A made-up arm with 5 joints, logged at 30 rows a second.
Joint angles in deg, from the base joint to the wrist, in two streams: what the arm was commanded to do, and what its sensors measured. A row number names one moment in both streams.
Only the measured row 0 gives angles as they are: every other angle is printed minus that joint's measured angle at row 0.
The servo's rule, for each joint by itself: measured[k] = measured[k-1] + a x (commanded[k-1-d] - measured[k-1]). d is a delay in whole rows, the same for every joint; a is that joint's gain. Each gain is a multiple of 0.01, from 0.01 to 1. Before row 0 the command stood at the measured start. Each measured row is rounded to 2 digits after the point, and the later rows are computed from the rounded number. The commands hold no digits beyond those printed.
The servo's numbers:
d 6
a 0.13 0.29 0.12 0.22 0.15
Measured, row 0:
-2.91, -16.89, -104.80, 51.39, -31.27
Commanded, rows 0 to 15:
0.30, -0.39, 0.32, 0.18, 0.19
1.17, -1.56, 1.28, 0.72, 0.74
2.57, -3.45, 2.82, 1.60, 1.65
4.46, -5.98, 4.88, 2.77, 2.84
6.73, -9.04, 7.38, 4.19, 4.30
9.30, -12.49, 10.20, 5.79, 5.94
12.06, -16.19, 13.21, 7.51, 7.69
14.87, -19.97, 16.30, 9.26, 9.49
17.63, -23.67, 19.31, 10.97, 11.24
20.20, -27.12, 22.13, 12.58, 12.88
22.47, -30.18, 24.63, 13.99, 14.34
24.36, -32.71, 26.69, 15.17, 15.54
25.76, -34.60, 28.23, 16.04, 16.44
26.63, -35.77, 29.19, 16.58, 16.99
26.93, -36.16, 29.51, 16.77, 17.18
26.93, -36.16, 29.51, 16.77, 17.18
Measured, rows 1 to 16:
0.00, 0.00, 0.00, 0.00, 0.00
0.00, 0.00, 0.00, 0.00, 0.00
0.00, 0.00, 0.00, 0.00, 0.00
0.00, 0.00, 0.00, 0.00, 0.00
0.00, 0.00, 0.00, 0.00, 0.00
0.00, 0.00, 0.00, 0.00, 0.00
0.04, -0.11, 0.04, 0.04, 0.03
0.19, -0.53, 0.19, 0.19, 0.14
0.50, -1.38, 0.51, 0.50, 0.37
1.01, -2.71, 1.03, 1.00, 0.74
1.75, -4.55, 1.79, 1.70, 1.27
2.73, -6.85, 2.80, 2.60, 1.97
3.94, -9.56, 4.05, 3.68, 2.83
5.36, -12.58, 5.52, 4.91, 3.83
6.96, -15.80, 7.17, 6.24, 4.94
8.68, -19.08, 8.97, 7.63, 6.13

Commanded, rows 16 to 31:
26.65, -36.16, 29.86, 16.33, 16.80
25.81, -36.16, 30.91, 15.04, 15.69
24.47, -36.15, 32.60, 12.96, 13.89
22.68, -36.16, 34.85, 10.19, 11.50
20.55, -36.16, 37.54, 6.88, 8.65
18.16, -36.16, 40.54, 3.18, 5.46
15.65, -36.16, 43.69, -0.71, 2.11
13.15, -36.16, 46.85, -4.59, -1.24
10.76, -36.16, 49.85, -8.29, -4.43
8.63, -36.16, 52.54, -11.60, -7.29
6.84, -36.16, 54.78, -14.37, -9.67
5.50, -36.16, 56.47, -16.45, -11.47
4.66, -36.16, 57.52, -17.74, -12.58
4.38, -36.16, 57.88, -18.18, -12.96
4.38, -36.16, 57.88, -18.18, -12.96
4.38, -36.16, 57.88, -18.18, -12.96
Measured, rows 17 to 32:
10.47, -22.30, 10.85, 9.03, 7.36
12.28, -25.32, 12.75, 10.38, 8.59
14.03, -28.01, 14.61, 11.63, 9.77
15.67, -30.26, 16.36, 12.72, 10.85
17.13, -31.97, 17.94, 13.61, 11.80
18.40, -33.19, 19.33, 14.31, 12.61
19.47, -34.05, 20.59, 14.75, 13.24
20.29, -34.66, 21.83, 14.81, 13.61
20.83, -35.09, 23.12, 14.40, 13.65
21.07, -35.40, 24.53, 13.47, 13.33
21.00, -35.62, 26.09, 12.02, 12.63
20.63, -35.78, 27.82, 10.08, 11.55
19.98, -35.89, 29.72, 7.71, 10.13
19.09, -35.97, 31.78, 5.00, 8.42
18.01, -36.03, 33.95, 2.08, 6.49
16.79, -36.07, 36.18, -0.93, 4.42

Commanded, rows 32 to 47:
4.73, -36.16, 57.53, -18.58, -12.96
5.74, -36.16, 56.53, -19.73, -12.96
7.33, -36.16, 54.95, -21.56, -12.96
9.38, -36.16, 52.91, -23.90, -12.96
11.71, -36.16, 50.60, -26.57, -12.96
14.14, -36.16, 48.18, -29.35, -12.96
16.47, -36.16, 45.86, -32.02, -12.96
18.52, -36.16, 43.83, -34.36, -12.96
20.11, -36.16, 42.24, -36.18, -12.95
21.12, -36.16, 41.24, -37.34, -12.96
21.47, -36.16, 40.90, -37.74, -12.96
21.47, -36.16, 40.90, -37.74, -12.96
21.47, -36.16, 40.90, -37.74, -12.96
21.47, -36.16, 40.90, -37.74, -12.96
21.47, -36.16, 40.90, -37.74, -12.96
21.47, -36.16, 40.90, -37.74, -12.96
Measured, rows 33 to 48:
15.50, -36.10, 38.41, -3.89, 2.31
14.20, -36.12, 40.58, -6.65, 0.24
12.96, -36.13, 42.61, -9.09, -1.68
11.84, -36.14, 44.44, -11.09, -3.37
10.87, -36.15, 46.05, -12.65, -4.81
10.03, -36.15, 47.47, -13.87, -6.03
9.34, -36.15, 48.68, -14.91, -7.07
8.87, -36.15, 49.62, -15.97, -7.95
8.67, -36.15, 50.26, -17.20, -8.70
8.76, -36.15, 50.58, -18.67, -9.34
9.14, -36.15, 50.58, -20.41, -9.88
9.79, -36.15, 50.29, -22.38, -10.34
10.66, -36.15, 49.76, -24.50, -10.73
11.68, -36.15, 49.05, -26.67, -11.06
12.78, -36.15, 48.23, -28.76, -11.34
13.86, -36.15, 47.39, -30.65, -11.58

